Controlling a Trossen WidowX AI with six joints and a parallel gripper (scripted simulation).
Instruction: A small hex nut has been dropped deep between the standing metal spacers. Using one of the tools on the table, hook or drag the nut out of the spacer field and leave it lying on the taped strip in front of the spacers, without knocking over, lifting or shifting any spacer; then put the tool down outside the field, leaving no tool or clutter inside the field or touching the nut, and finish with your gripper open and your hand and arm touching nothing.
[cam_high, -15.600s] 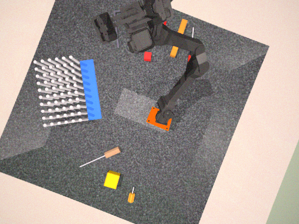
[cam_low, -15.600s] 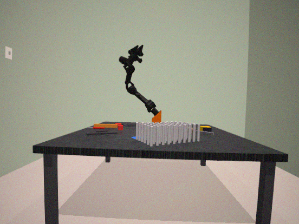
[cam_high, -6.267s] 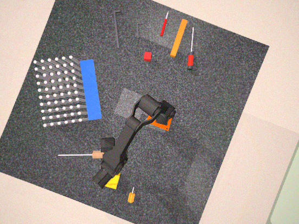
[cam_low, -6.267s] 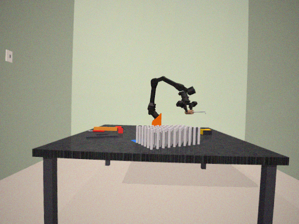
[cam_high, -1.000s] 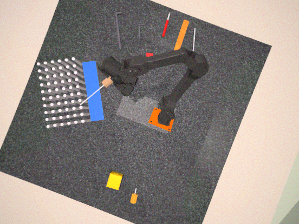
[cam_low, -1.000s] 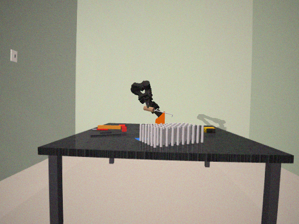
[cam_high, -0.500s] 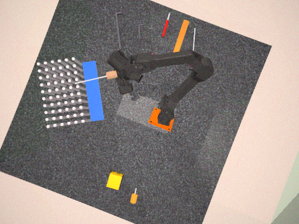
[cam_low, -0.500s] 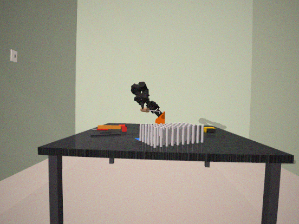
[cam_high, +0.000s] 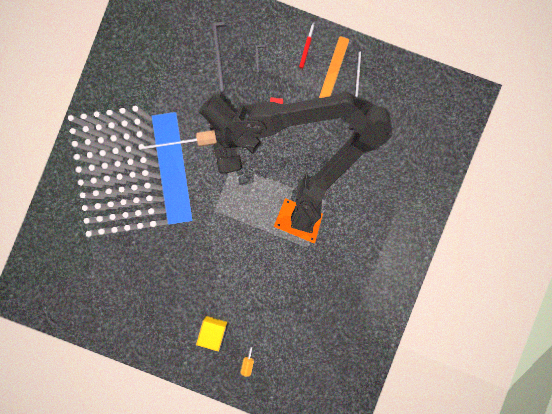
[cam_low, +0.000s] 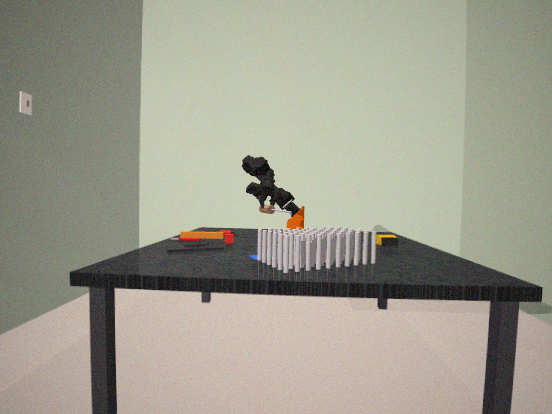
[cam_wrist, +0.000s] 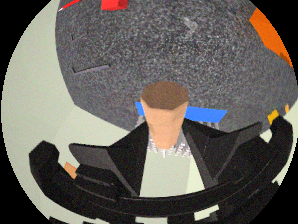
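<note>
Right now my gripper tip is 150 mm short of the blue taped strip, 110 mm to the right of it and 170 mm above it. From my gripper tip the other things lie so: red cube: 130 mm behind, 170 mm to the right, 150 mm below; short hex key: 30 mm behind, 330 mm to the right, 160 mm below; orange bar: 280 mm behind, 330 mm to the right, 150 mm below.
</note>
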